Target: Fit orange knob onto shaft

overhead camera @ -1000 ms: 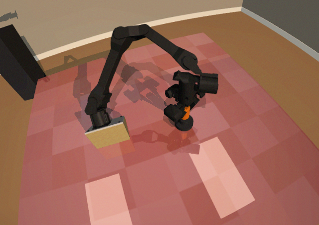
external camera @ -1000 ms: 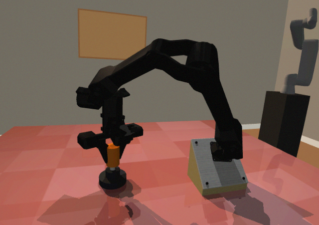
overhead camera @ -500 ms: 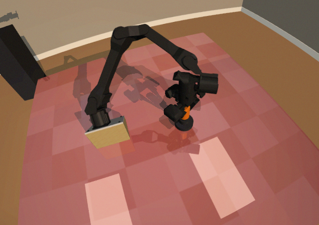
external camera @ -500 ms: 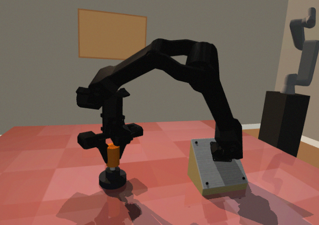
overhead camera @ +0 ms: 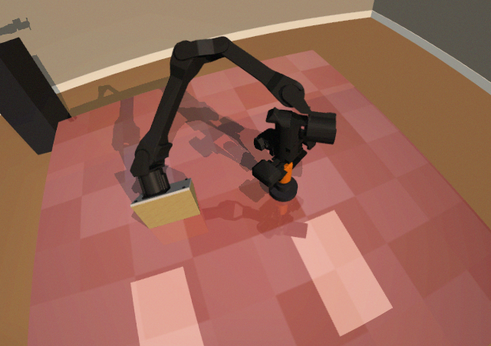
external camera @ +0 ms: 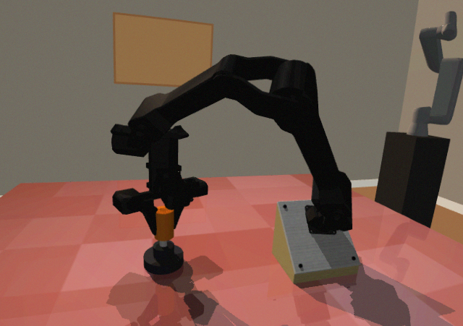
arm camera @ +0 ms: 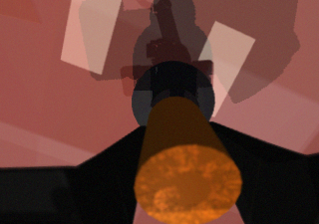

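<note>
My gripper tip is 30 mm below the orange knob. Round my gripper tip: pedestal (40 mm below).
</note>
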